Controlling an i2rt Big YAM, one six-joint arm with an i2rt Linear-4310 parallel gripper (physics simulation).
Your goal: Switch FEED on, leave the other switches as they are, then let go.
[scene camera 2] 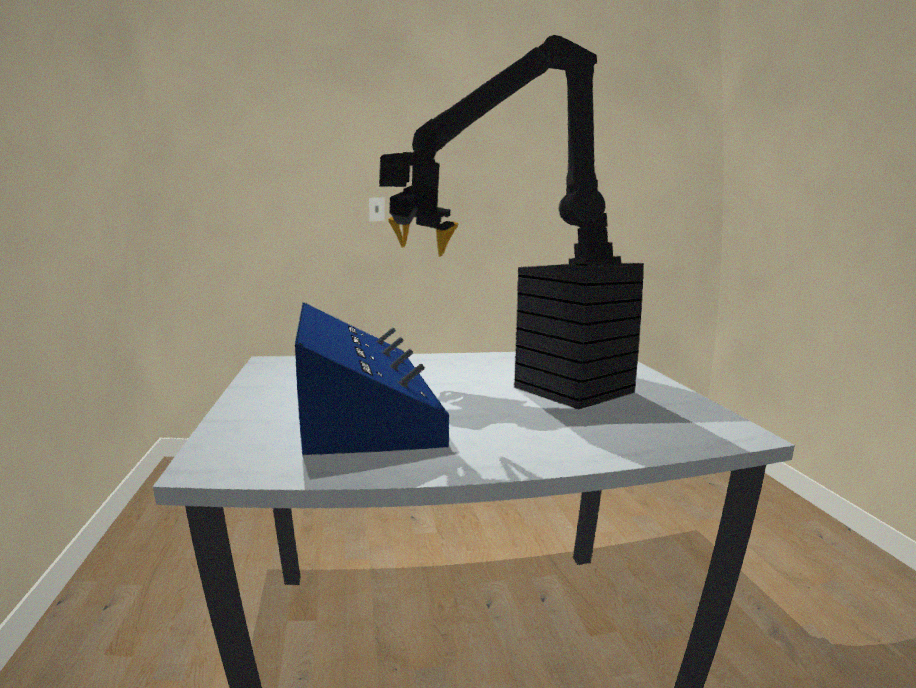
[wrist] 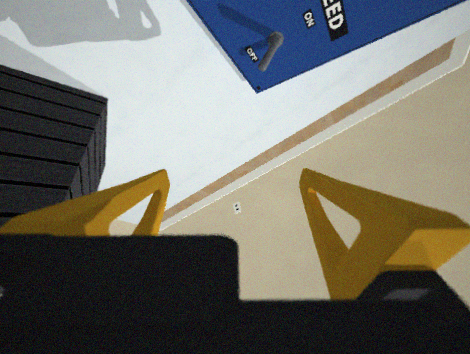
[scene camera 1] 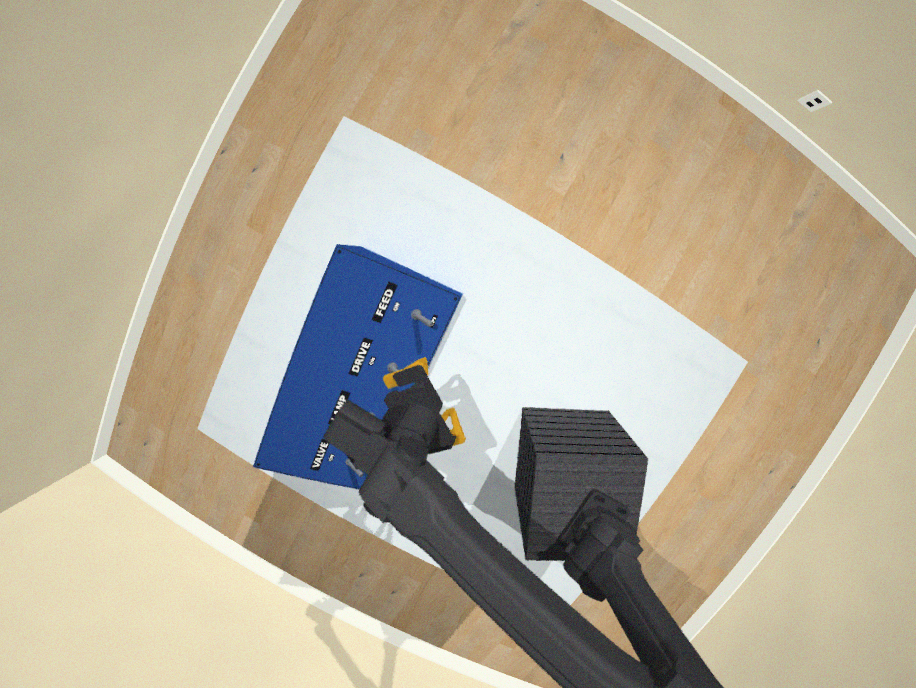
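Where they show: gripper, fingertip midpoint: (scene camera 2: 421, 251) (wrist: 234, 176) (scene camera 1: 436, 384); arm's base, origin of the base link: (scene camera 2: 594, 264) (scene camera 1: 593, 524).
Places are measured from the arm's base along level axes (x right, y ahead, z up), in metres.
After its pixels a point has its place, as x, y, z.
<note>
The blue switch box (scene camera 1: 311, 348) {-0.008, 0.609, -0.120} (scene camera 2: 355, 418) {-0.298, 0.522, -0.233} (wrist: 295, 57) {0.174, 0.483, -0.193} stands on the table with a sloping face. The FEED switch (scene camera 1: 424, 318) {0.143, 0.449, -0.174} (scene camera 2: 386, 336) {0.133, 0.452, -0.183} (wrist: 270, 50) {0.135, 0.454, -0.179} is the farthest lever in scene camera 2. It leans toward its OFF label (wrist: 251, 54) {0.140, 0.431, -0.218}, away from its ON label (wrist: 309, 19) {0.135, 0.509, -0.178}. The DRIVE lever (scene camera 1: 392, 367) {0.022, 0.457, -0.187} is partly covered by a finger in scene camera 1. The LAMP lever is hidden there by the arm. The VALVE lever (scene camera 1: 353, 467) {-0.218, 0.427, -0.179} shows beside the arm. My gripper (scene camera 1: 429, 399) {0.094, 0.375, 0.016} (scene camera 2: 422, 250) {0.094, 0.375, 0.016} (wrist: 234, 176) {0.094, 0.375, 0.016} is open and empty, high above the levers, touching none.
The black ribbed pedestal (scene camera 1: 584, 473) {0.074, 0.070, -0.012} (scene camera 2: 577, 333) {-0.106, 0.077, -0.136} (wrist: 45, 135) {0.017, 0.140, -0.158} carries the arm and stands on the white table (scene camera 1: 592, 311) {0.326, 0.141, -0.294} (scene camera 2: 473, 494) {-0.433, 0.353, -0.311} (wrist: 165, 125) {0.174, 0.192, -0.294}, right of the box in both scene views. The arm's forearm (scene camera 1: 488, 562) {0.070, 0.274, 0.376} (scene camera 2: 488, 92) {0.026, 0.243, 0.379} reaches over from it.
</note>
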